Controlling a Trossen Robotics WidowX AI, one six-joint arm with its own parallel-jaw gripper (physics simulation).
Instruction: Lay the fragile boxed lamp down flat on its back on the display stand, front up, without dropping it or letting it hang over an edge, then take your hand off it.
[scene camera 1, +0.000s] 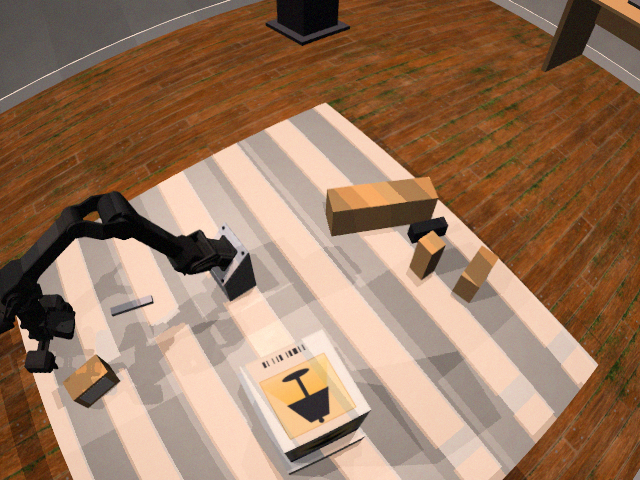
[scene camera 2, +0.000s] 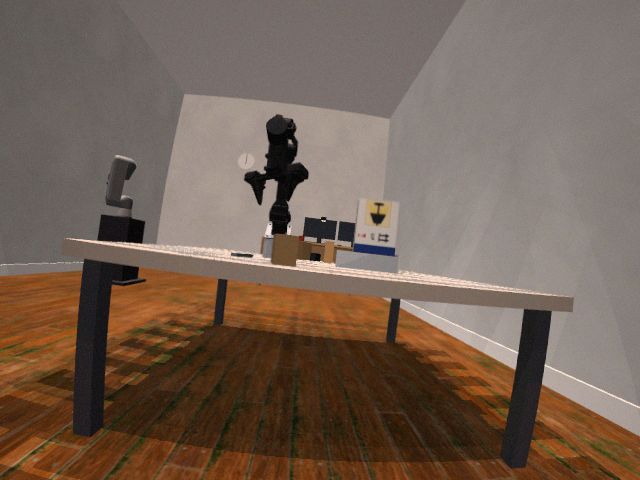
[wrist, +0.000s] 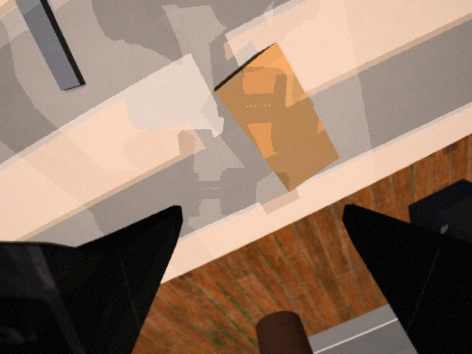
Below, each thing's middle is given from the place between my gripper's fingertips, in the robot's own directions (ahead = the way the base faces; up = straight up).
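My hand is 16 cm higher than the grey flat bar (wrist: 45, 30), and it is also 20 cm to the right of the bar and 10 cm beyond it. Then there is the boxed lamp (scene camera 1: 307, 396), which I find 39 cm to the left of my hand, 42 cm ahead of it and 2 cm above it.
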